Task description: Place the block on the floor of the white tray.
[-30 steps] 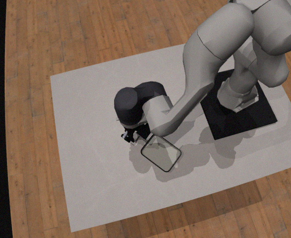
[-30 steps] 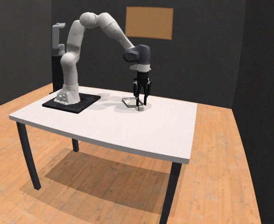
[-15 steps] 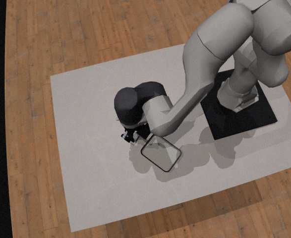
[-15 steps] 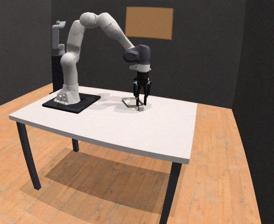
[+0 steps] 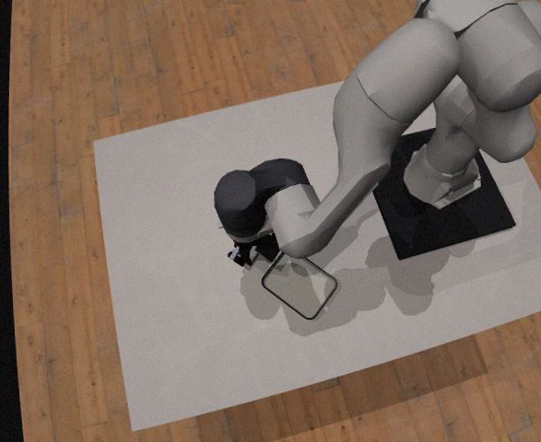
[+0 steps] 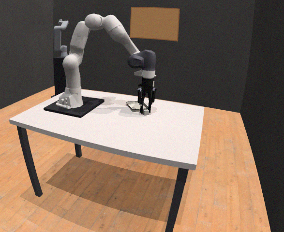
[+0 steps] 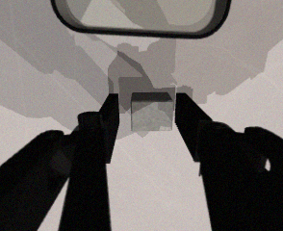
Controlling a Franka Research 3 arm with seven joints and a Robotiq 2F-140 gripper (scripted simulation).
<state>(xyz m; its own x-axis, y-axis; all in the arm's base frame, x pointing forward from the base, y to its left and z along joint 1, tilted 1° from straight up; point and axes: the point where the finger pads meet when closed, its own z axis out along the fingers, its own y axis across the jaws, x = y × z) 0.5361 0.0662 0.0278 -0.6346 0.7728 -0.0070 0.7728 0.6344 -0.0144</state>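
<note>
Right now the grey block is 3 cm below my hand. The rest, counted from my hand: white tray: 11 cm to the left, 9 cm behind, 3 cm below.
</note>
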